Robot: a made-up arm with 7 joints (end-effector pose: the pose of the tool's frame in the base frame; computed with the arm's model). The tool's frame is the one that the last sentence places. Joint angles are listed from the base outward.
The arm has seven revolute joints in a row. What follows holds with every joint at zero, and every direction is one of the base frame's.
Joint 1 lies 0.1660 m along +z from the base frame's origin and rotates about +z.
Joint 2 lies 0.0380 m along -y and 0.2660 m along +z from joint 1 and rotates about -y.
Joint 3 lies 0.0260 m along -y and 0.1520 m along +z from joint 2 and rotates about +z.
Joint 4 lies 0.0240 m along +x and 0.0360 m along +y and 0.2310 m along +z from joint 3 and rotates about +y.
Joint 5 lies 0.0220 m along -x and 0.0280 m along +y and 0.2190 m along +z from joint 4 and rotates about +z.
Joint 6 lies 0.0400 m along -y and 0.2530 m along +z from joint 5 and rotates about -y.
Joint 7 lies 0.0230 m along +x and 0.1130 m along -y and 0.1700 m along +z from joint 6 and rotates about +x.
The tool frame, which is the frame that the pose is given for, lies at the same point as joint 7; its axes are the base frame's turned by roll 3.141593, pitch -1.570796 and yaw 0.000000 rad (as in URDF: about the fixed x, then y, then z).
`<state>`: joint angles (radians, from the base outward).
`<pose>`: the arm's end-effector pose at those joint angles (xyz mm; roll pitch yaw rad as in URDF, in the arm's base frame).
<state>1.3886 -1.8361 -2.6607 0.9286 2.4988 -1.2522 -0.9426</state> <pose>629.0 663.3 442.4 -2.5900 0.4513 1.9349</pose>
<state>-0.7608 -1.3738 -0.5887 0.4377 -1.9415 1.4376 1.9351</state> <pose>731.4 -584.2 337.3 1.6768 -0.9677 0.4047</pose>
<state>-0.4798 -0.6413 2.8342 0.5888 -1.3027 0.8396 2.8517</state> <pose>308.8 -307.3 1362.9 -0.2376 0.8785 0.7357</pose>
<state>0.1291 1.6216 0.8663 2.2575 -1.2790 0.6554 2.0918</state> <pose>-215.6 455.3 752.8 -0.3761 -0.4967 -2.7558</pose>
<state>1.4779 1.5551 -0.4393 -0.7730 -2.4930 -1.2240 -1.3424</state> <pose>-281.6 -556.4 16.9 -1.2430 0.1574 -0.4551</pose>
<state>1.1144 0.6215 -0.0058 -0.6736 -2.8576 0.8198 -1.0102</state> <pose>-501.8 -615.5 960.7 2.2042 -0.7529 -0.7145</pose>
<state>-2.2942 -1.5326 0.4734 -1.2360 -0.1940 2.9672 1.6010</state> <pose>-452.0 -105.4 680.0 1.0244 0.3832 2.2522</pose>
